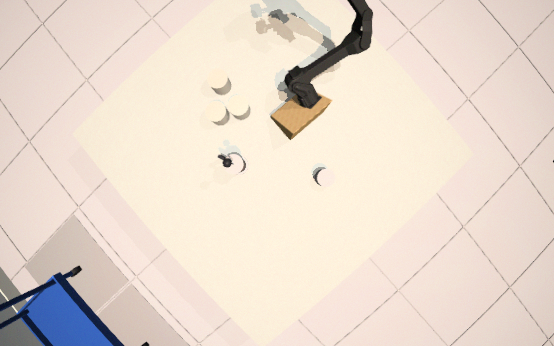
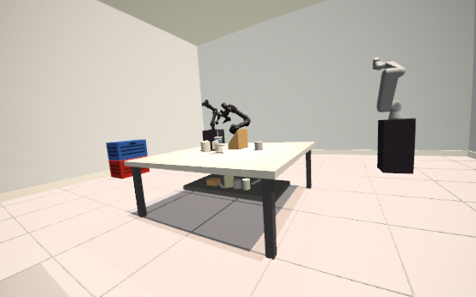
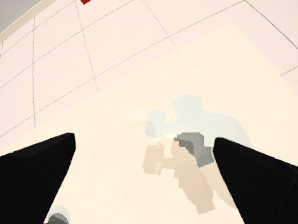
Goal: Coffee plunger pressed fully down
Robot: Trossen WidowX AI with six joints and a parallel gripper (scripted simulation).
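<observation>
My gripper tip is 570 mm short of the coffee press, 290 mm to the right of it and 150 mm above it.
</observation>
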